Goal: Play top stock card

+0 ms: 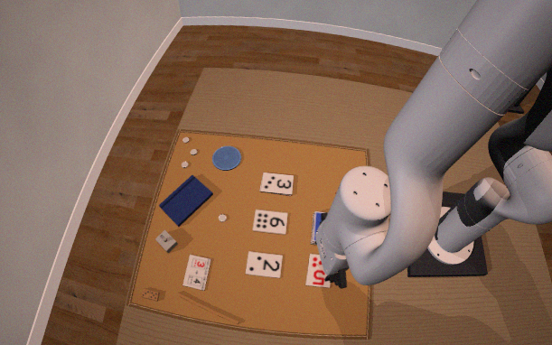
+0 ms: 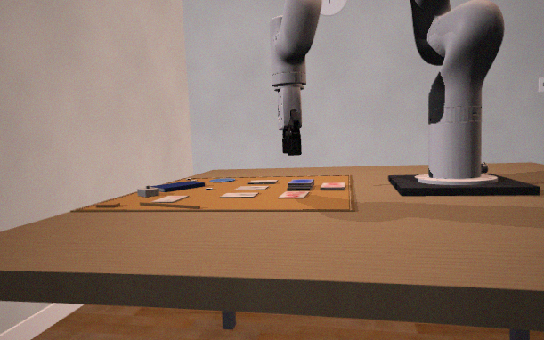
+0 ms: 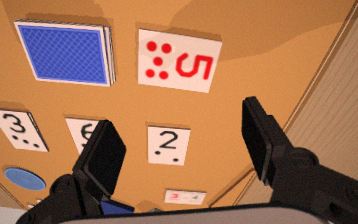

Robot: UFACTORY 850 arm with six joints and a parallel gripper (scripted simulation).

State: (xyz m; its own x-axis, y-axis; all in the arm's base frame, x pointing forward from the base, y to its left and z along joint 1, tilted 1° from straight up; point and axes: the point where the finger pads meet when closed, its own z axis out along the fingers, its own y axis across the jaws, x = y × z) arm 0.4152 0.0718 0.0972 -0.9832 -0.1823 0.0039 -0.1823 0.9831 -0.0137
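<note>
Right now my hand is 11 cm above the red 5 card. Also, from my hand: card cloth (16 cm ahead, 14 cm to the right, 13 cm below); then grey block (41 cm ahead, 10 cm below, 7 cm to the right); then blue book (37 cm ahead, 20 cm to the right, 11 cm below).
</note>
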